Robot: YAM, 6 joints.
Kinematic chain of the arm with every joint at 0, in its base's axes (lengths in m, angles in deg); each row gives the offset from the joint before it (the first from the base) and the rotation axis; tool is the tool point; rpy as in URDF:
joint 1: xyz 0 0 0.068 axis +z
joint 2: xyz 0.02 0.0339 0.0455 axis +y
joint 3: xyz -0.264 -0.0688 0 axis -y
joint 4: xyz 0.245 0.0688 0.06 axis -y
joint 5: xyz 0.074 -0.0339 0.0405 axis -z
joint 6: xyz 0.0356 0 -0.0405 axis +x
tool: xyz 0 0 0 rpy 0 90 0
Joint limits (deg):
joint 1: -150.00..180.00
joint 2: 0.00..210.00
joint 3: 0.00..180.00
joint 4: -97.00..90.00
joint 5: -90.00..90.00
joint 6: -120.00..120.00
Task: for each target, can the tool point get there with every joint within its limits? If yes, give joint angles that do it. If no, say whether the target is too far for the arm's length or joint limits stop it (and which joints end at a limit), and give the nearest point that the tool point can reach.
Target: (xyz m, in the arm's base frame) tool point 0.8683 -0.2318 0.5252
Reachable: no: too far | nearest point 0.5669 -0.1513 0.3790 | short by 0.345 m
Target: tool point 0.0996 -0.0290 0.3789
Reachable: yes | joints -23.33 35.80 59.89 -48.19 -21.05 -93.30
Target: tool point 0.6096 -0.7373 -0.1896
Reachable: no: too far | nearest point 0.3922 -0.4743 -0.0792 | short by 0.359 m
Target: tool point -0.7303 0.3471 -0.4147
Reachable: no: too far | nearest point -0.4913 0.2335 -0.2275 | short by 0.324 m
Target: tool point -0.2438 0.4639 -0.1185
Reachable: yes | joints 117.30 182.45 142.27 -42.29 -6.24 -90.37
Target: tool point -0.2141 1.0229 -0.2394
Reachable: no: too far | nearest point -0.1253 0.5988 -0.0902 | short by 0.458 m
